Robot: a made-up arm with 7 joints.
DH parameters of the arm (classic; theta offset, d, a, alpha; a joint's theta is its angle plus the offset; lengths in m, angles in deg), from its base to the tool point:
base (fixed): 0 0 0 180
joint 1: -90 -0.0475 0.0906 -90
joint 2: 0 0.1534 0.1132 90
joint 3: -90 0.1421 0.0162 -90
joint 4: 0 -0.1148 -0.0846 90
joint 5: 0 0.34 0.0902 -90
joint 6: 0 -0.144 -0.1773 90
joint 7: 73.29 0 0.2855 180
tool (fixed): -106.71 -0.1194 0 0
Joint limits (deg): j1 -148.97..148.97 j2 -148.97..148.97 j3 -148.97..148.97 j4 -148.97..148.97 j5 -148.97..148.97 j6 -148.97..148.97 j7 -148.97..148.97
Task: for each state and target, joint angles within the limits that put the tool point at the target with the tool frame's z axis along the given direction. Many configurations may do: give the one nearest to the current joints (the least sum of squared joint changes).
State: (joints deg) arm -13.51 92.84 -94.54 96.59 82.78 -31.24 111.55
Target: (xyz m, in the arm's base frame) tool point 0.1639 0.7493 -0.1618 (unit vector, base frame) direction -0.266 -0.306 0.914
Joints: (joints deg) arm -46.24 76.35 -93.93 87.06 61.33 -23.05 93.88
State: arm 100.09 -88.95 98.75 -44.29 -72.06 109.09 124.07
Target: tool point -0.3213 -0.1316 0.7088 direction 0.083 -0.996 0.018
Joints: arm 69.71 -75.87 52.77 -56.56 -78.60 133.00 129.32
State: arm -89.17 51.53 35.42 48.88 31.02 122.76 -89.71
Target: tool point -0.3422 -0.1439 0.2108 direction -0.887 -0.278 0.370
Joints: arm -90.36 73.67 74.34 71.78 11.06 148.97 -75.03
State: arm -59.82 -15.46 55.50 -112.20 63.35 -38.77 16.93
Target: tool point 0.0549 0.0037 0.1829 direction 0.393 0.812 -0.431
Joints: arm -34.25 -9.31 82.95 -93.20 68.59 -64.34 8.83
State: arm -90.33 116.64 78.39 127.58 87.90 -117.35 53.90
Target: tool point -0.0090 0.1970 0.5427 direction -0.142 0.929 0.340
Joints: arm -94.46 140.86 130.71 109.79 131.60 -125.88 11.79
